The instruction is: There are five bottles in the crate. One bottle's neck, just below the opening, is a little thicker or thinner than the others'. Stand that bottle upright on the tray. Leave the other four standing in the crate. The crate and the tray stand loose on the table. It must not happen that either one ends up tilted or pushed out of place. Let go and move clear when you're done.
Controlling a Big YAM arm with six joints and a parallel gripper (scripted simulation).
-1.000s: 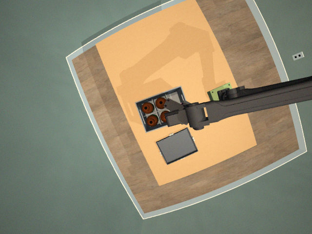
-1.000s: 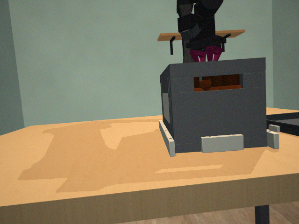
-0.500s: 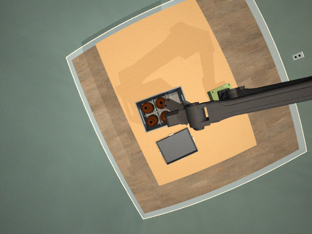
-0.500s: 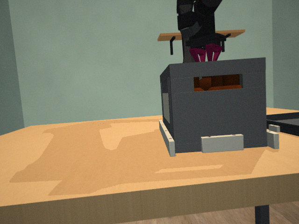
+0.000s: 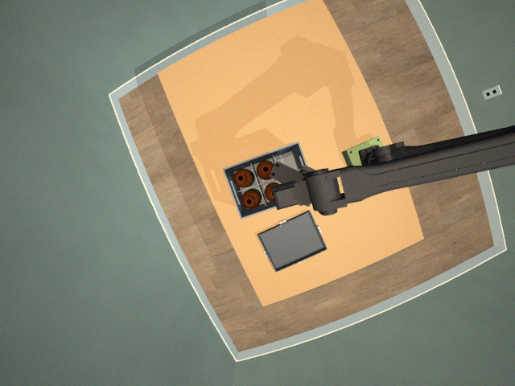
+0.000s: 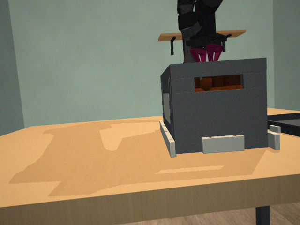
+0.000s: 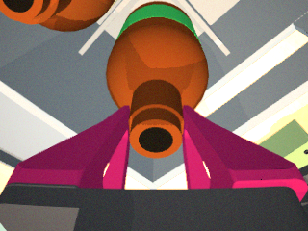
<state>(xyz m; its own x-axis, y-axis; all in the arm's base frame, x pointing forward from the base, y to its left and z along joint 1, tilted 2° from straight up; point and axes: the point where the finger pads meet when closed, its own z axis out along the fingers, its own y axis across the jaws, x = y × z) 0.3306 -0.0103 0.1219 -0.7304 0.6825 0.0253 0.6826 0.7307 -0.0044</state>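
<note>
Now: the dark grey crate 100 mm below my hand, 90 mm ahead of it and 40 mm to the right of it. From my hand the other things lie so: grey tray: 240 mm to the left, 170 mm below, 80 mm ahead.
</note>
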